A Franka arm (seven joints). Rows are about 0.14 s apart.
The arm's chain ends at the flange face. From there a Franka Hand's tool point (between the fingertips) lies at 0.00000 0.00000 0.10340 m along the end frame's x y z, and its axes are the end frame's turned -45 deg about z.
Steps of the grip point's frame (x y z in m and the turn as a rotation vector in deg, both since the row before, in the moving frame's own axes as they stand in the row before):
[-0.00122 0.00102 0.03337 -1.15 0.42 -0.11]
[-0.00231 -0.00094 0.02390 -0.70 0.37 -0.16]
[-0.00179 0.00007 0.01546 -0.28 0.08 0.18]
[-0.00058 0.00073 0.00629 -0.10 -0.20 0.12]
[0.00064 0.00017 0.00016 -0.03 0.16 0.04]
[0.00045 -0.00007 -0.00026 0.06 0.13 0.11]
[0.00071 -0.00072 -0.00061 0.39 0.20 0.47]
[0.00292 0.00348 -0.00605 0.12 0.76 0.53]
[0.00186 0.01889 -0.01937 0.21 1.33 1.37]
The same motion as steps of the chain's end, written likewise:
[-0.00215 0.00065 0.03339 -0.52 1.11 -0.11]
[-0.00366 0.00055 0.02391 -0.23 0.76 -0.16]
[-0.00168 0.00106 0.01546 -0.14 0.25 0.18]
[0.00023 0.00054 0.00629 -0.21 -0.07 0.12]
[0.00033 -0.00017 0.00016 0.09 0.13 0.04]
[0.00018 -0.00013 -0.00026 0.13 0.05 0.11]
[0.00023 -0.00026 -0.00061 0.42 -0.13 0.47]
[0.00370 0.00152 -0.00604 0.62 0.45 0.53]
[0.01322 0.01399 -0.01934 1.09 0.79 1.37]

